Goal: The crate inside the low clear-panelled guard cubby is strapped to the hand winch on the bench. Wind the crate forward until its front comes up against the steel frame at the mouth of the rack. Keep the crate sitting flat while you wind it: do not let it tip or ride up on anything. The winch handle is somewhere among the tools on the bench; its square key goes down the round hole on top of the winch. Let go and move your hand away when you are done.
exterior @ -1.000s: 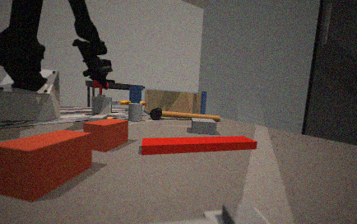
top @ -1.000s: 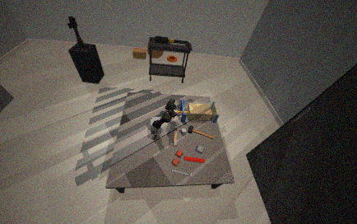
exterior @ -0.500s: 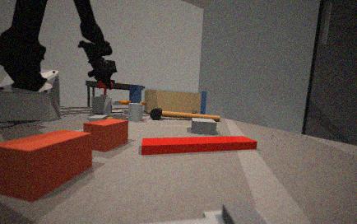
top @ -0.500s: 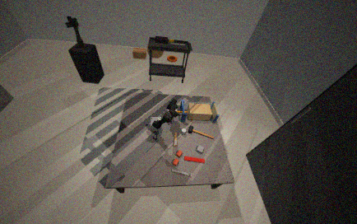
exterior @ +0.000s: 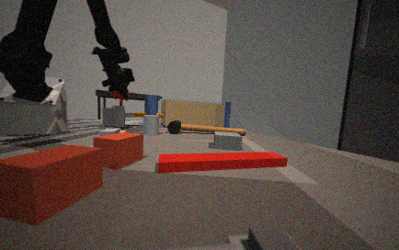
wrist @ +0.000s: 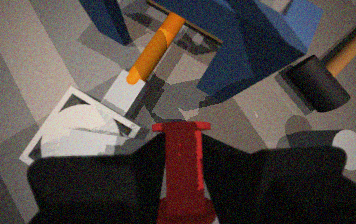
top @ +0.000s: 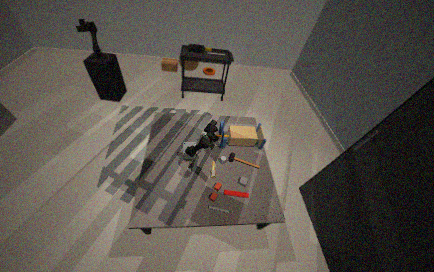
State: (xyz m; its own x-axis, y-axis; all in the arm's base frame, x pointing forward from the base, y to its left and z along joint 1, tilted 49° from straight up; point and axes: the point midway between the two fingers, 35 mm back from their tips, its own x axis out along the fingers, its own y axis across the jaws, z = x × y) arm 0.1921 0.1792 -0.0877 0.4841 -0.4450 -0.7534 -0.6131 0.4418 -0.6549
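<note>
Right now my gripper tip is 30 mm past the winch handle, 20 mm to the right of it and 30 mm above it. Round my gripper tip: red knob: 20 mm behind, 10 mm to the right; then grey winch: 80 mm behind, 70 mm to the left, 100 mm below; then blue frame: 90 mm ahead, 100 mm to the left, 30 mm below.
</note>
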